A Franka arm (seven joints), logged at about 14 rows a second.
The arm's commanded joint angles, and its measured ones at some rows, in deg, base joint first. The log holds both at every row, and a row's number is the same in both.
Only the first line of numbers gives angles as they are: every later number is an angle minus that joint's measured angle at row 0.
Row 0, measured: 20.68, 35.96, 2.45, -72.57, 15.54, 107.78, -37.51
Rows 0 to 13, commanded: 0.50, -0.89, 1.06, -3.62, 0.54, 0.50, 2.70; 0.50, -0.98, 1.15, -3.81, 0.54, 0.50, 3.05; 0.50, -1.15, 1.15, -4.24, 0.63, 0.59, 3.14; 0.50, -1.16, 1.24, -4.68, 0.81, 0.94, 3.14; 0.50, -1.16, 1.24, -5.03, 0.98, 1.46, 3.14; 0.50, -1.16, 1.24, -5.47, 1.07, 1.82, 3.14; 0.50, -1.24, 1.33, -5.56, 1.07, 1.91, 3.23; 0.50, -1.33, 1.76, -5.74, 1.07, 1.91, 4.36; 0.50, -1.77, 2.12, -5.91, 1.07, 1.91, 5.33; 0.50, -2.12, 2.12, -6.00, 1.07, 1.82, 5.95; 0.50, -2.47, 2.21, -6.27, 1.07, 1.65, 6.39; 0.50, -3.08, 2.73, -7.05, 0.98, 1.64, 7.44; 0.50, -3.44, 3.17, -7.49, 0.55, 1.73, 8.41; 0.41, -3.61, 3.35, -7.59, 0.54, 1.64, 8.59
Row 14, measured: 0.13, -1.35, 2.05, -4.82, 0.26, 0.47, 5.21
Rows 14 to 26, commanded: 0.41, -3.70, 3.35, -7.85, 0.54, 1.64, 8.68; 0.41, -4.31, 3.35, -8.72, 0.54, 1.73, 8.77; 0.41, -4.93, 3.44, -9.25, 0.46, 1.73, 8.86; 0.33, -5.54, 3.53, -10.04, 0.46, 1.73, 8.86; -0.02, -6.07, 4.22, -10.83, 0.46, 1.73, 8.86; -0.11, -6.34, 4.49, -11.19, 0.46, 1.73, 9.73; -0.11, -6.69, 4.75, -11.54, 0.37, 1.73, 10.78; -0.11, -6.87, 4.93, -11.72, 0.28, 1.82, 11.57; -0.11, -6.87, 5.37, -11.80, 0.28, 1.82, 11.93; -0.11, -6.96, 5.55, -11.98, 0.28, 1.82, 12.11; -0.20, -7.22, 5.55, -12.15, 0.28, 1.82, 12.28; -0.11, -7.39, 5.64, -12.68, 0.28, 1.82, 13.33; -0.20, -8.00, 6.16, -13.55, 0.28, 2.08, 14.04
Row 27, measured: 0.04, -5.17, 4.24, -10.59, -0.04, 0.55, 9.72
